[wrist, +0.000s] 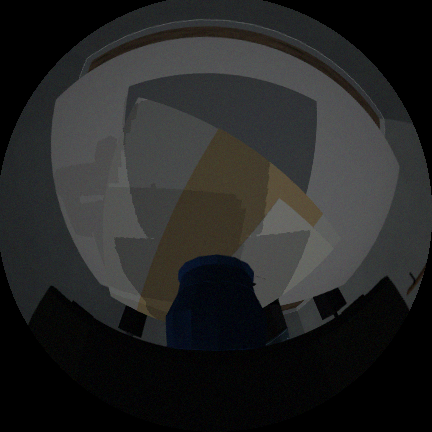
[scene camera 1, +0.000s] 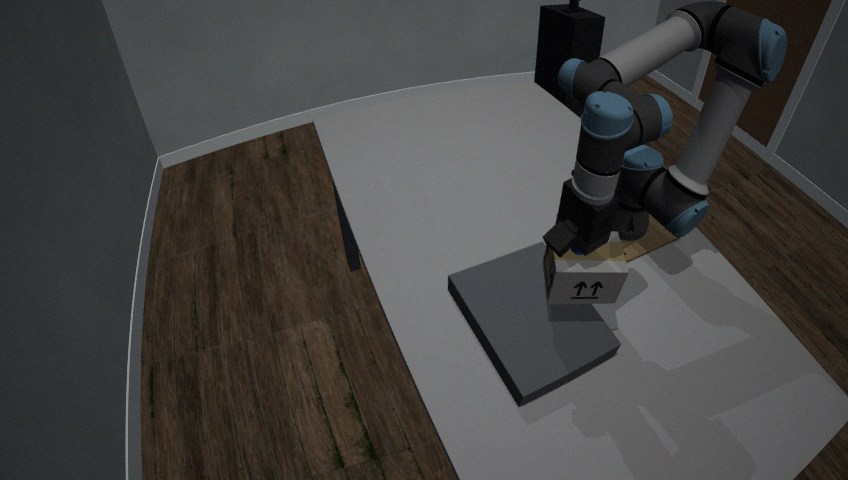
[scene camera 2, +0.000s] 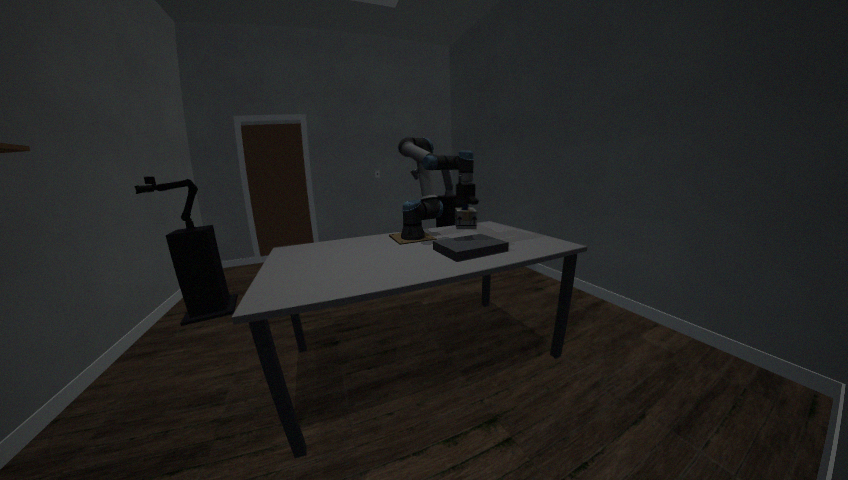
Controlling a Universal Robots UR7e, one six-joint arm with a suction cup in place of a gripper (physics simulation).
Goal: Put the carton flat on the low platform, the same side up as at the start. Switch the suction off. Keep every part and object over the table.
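Places are measured from the arm's base along level axes (x ahead, y left, z up), in centimetres.
Where they show: hand at its tool point: [wrist: 215, 259] [scene camera 1: 576, 253] [scene camera 2: 465, 212]; arm's base at its link origin: [scene camera 1: 622, 220] [scene camera 2: 412, 237].
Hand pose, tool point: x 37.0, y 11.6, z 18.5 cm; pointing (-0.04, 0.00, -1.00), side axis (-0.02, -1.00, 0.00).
Note:
Each offset is from my tool point to the top centre of the thing. Level surfaces: height alone.
The carton @(dz +1.5, dx -1.7, dy +1.6 cm) [scene camera 1: 589, 275] [scene camera 2: 465, 217] [wrist: 210, 185] is a white box with tan tape across its top and two black arrows on its side, pointing up. It hangs about level in the air, top face up. My gripper, a blue suction cup [scene camera 1: 578, 251] [scene camera 2: 465, 206] [wrist: 216, 262], is on the carton's top face and holds it. The low platform @(dz -14.8, dx +5.7, dy -1.5 cm) [scene camera 1: 499, 309] [scene camera 2: 471, 248] [wrist: 250, 95] is a flat dark grey slab below. A gap shows between carton and platform in scene camera 2. The carton is turned at an angle to the platform's edges in the wrist view.
The platform lies on a light table @(dz -19.6 cm) [scene camera 1: 428, 178] [scene camera 2: 357, 267] [wrist: 355, 150]. My arm's base stands on a wooden plate [scene camera 1: 657, 242] [scene camera 2: 395, 238] beside the platform. A black pedestal [scene camera 2: 199, 273] with a small dark arm stands beyond the table's left end in scene camera 2.

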